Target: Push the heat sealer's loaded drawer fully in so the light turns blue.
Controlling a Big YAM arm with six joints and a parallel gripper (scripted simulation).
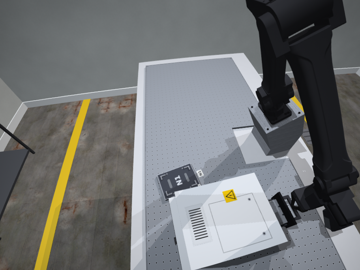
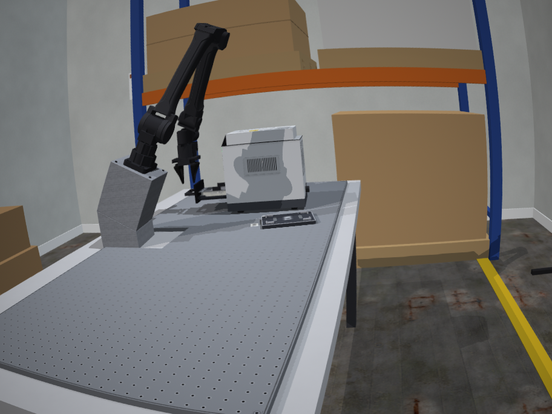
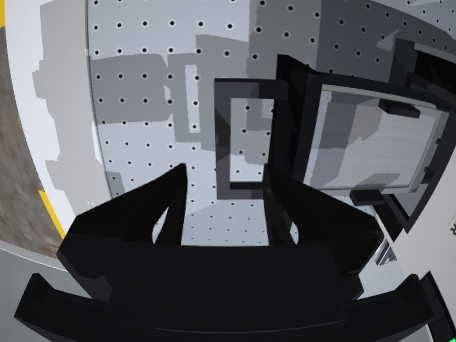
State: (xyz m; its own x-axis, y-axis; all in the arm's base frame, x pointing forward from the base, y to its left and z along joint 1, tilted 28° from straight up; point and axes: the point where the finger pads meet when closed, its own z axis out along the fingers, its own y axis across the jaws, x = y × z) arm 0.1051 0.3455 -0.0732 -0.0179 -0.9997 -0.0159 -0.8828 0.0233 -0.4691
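Now: the black drawer 11 cm ahead of my hand and 5 cm below it. From my hand the other things lie so: white tag (28 cm ahead, 26 cm to the right, 12 cm below).
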